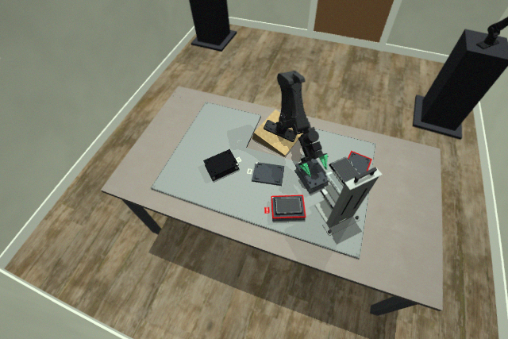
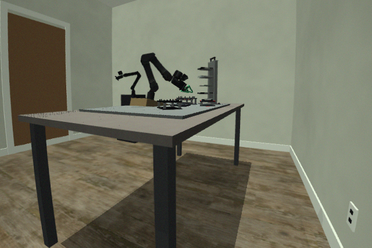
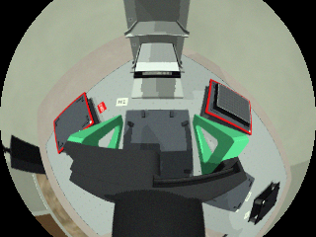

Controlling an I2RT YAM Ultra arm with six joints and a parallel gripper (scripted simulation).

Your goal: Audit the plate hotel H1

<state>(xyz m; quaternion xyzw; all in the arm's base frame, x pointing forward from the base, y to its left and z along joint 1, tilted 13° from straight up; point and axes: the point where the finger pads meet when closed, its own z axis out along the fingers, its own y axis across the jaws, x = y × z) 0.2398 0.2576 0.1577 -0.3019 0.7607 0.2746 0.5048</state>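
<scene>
My hand is 10 cm short of the pale plate labelled G51, 12 cm to the right of it and 15 cm below it.
</scene>
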